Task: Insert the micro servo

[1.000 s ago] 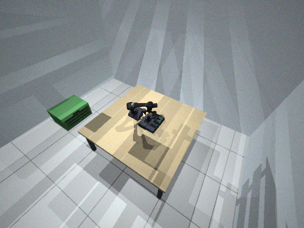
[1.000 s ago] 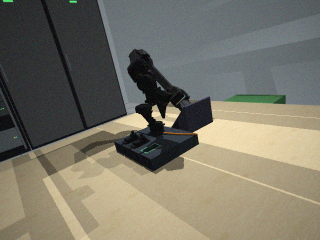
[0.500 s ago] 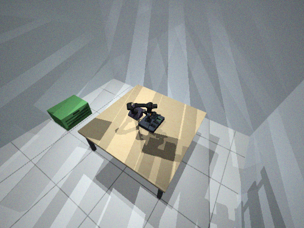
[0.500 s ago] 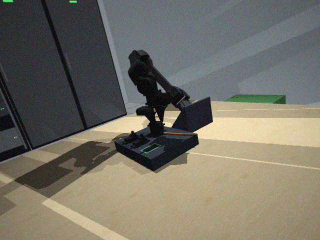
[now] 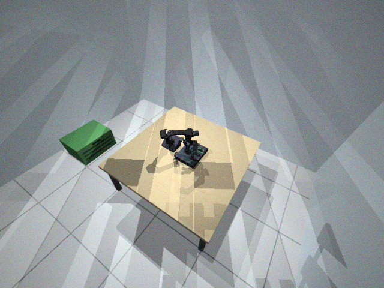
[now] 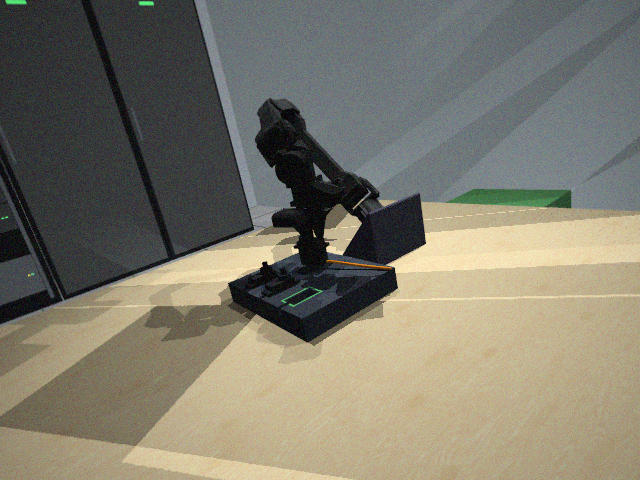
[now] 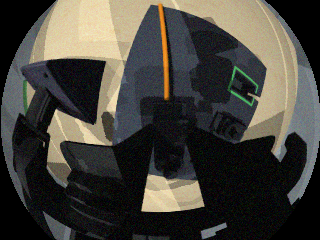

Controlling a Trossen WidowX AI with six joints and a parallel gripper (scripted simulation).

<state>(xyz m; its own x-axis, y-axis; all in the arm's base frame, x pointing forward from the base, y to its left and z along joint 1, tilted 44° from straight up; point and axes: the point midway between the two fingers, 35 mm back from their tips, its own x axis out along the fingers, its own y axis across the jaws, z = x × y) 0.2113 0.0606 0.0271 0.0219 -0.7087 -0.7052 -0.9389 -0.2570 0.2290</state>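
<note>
Right now my gripper tip is 80 mm above the dark robot deck, 10 mm to the right of it and 10 mm short of it.
</note>
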